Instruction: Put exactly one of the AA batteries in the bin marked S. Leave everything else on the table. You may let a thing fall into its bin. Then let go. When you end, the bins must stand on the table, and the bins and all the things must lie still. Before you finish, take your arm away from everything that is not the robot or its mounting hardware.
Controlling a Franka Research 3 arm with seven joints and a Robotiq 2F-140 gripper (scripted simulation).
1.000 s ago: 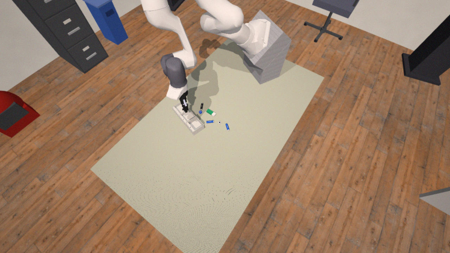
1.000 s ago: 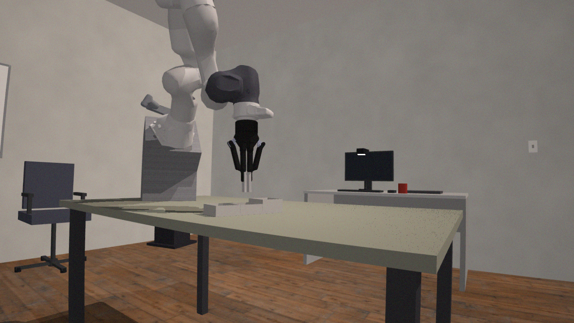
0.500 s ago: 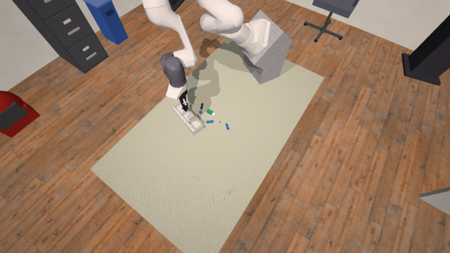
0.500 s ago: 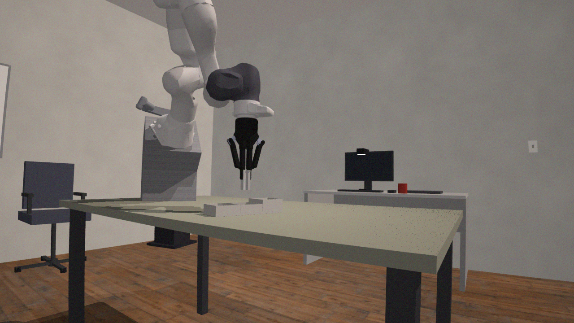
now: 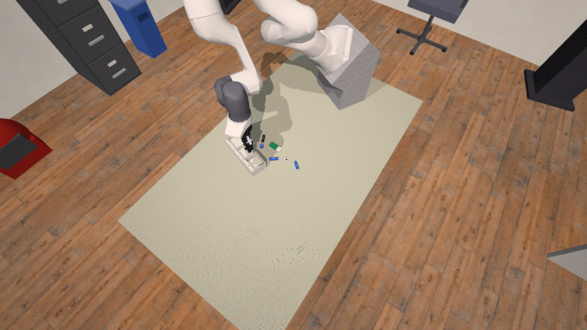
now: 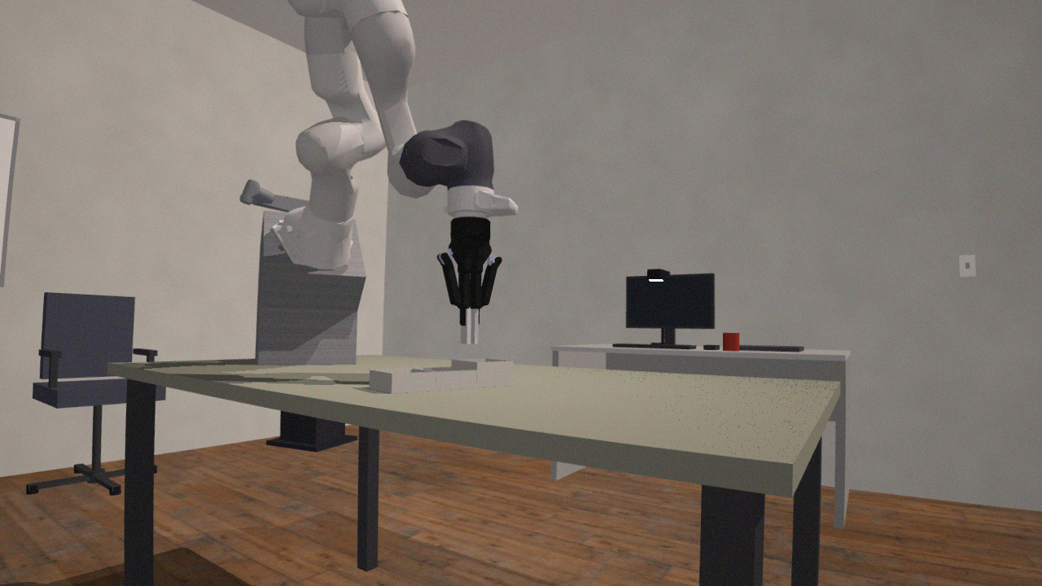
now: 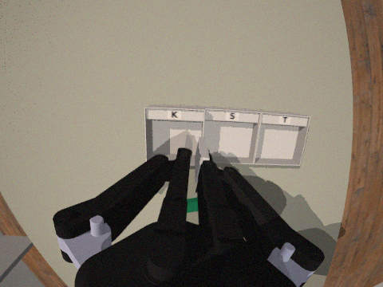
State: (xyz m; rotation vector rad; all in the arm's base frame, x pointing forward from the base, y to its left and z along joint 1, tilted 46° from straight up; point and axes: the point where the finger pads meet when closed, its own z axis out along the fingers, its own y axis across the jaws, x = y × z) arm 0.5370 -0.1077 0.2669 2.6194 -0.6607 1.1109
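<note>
Now: hand 150 mm past the black AA battery and 100 mm above it. Also, from my hand: bin tray 30 mm behind, 50 mm to the right, 90 mm below; white ring 70 mm behind, 160 mm to the left, 110 mm below; blue die 100 mm behind, 10 mm to the left, 100 mm below.
</note>
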